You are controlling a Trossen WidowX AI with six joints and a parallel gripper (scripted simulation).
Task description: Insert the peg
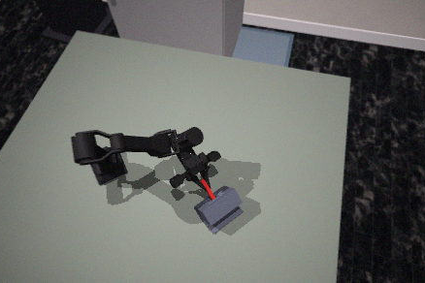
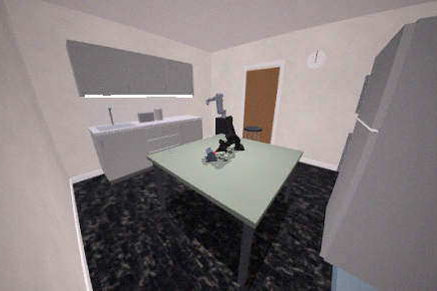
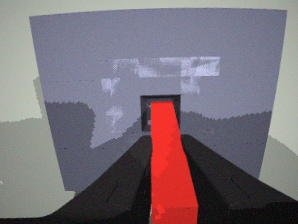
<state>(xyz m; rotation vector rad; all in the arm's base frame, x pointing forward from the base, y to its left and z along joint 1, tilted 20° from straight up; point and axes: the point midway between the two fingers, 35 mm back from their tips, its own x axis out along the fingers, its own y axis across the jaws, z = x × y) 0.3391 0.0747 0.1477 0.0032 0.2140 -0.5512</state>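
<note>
The red peg lies 2 cm ahead of my hand, 2 cm to the right of it and 2 cm below it.
</note>
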